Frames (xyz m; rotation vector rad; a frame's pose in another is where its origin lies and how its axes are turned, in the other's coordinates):
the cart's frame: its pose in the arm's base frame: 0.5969 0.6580 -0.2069 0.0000 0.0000 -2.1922
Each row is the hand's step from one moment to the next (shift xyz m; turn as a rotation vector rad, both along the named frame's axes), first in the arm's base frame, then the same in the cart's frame.
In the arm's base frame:
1: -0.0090 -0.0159 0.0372 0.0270 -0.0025 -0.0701
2: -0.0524 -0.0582 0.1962 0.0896 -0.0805 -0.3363
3: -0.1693 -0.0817 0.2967 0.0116 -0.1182 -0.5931
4: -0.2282 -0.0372 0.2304 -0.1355 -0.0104 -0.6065
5: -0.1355 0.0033 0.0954 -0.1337 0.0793 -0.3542
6: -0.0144 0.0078 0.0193 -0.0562 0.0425 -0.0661
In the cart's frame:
1: 0.0182 0.0019 0.0372 -0.0137 0.0234 -0.0701
2: 0.0778 -0.0087 0.1962 0.0133 0.1197 -0.3363
3: 0.1650 -0.0901 0.2967 0.0894 0.0782 -0.5931
4: 0.1631 -0.1639 0.2304 0.0873 -0.1041 -0.6065
5: 0.0762 -0.1121 0.0954 0.0134 -0.1549 -0.3542
6: 0.0020 -0.0162 0.0193 -0.0018 -0.0704 -0.0661

